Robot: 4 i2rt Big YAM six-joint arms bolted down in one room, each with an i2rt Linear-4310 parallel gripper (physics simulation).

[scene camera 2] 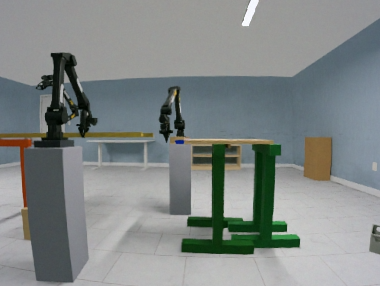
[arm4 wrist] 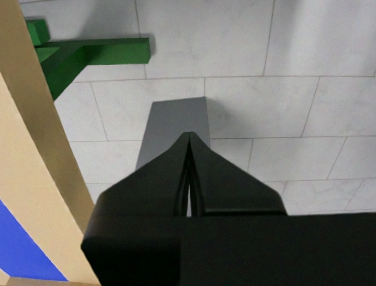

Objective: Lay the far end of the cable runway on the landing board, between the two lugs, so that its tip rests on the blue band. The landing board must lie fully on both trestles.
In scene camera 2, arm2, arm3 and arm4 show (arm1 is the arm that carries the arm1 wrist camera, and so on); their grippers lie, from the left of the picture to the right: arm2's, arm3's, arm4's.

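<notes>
The cable runway is a long yellow beam at the left in scene camera 2; its right tip is apart from the landing board. The landing board lies across two green trestles. Its blue band is near its left end; I cannot make out the lugs. Arm4's gripper is shut and empty, between runway tip and board in the picture. Arm3's gripper points down before the runway. Arm2's gripper is higher, behind arm3; neither opening is readable. Arm1's gripper does not show.
A grey pedestal carries arm3; another grey pedestal stands below the board's left end. An orange stand is at the left. A white table, a wooden shelf unit and brown boxes stand farther back.
</notes>
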